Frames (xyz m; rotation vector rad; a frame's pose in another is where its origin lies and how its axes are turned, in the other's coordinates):
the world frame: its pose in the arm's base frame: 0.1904 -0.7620 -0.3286 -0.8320 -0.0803 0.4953
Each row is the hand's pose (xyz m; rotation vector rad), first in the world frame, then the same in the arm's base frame.
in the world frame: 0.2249 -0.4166 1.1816 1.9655 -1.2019 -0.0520
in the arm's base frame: 0.2461 -0.0827 0.7465 1.4515 -0.5885 0.6775
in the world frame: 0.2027 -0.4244 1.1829 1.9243 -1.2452 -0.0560
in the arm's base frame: 0.2292 -0.0963 0.7557 1.4285 -0.6355 0.6929
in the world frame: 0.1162 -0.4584 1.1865 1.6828 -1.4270 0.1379
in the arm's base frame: 0.1651 -0.1522 0.7934 1.2744 -0.7849 0.9446
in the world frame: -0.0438 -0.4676 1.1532 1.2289 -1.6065 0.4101
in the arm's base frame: 0.0359 -0.2526 0.7971 0.9285 -0.9787 1.3022
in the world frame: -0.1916 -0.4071 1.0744 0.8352 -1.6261 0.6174
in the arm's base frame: -0.0979 -0.3394 0.7178 0.5702 -1.0496 1.5551
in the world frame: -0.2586 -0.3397 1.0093 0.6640 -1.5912 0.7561
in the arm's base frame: -0.1666 -0.3763 0.6330 0.3981 -1.0242 1.6975
